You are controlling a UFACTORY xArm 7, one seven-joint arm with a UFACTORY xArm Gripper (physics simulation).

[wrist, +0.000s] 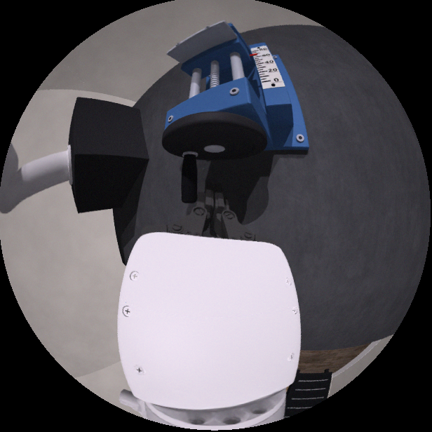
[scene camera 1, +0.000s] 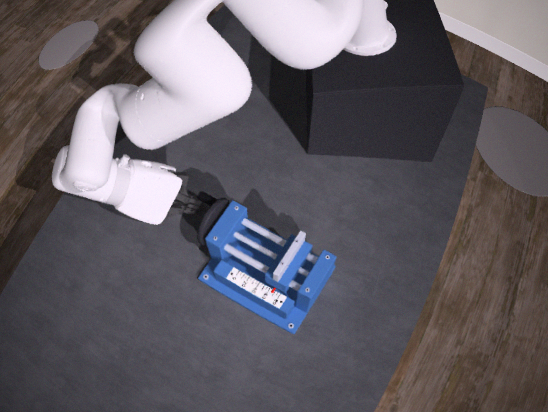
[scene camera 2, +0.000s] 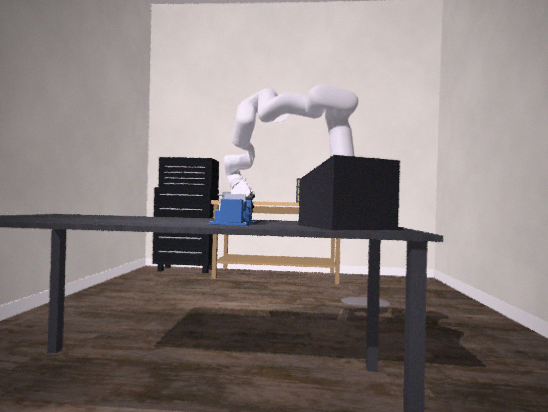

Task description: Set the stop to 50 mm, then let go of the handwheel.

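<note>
The blue stop fixture sits on the dark table. Its pale stop plate stands toward the end away from the handwheel. The red pointer is on the white scale, a little past 60. The black handwheel is on the near end, with its dark handle sticking out toward the gripper. My gripper is shut and empty, its fingertips beside the handle, right of it in the wrist view. Whether they touch is unclear.
A large black block carries the arm base on the dark table. A black drawer cabinet and a wooden bench stand behind the table.
</note>
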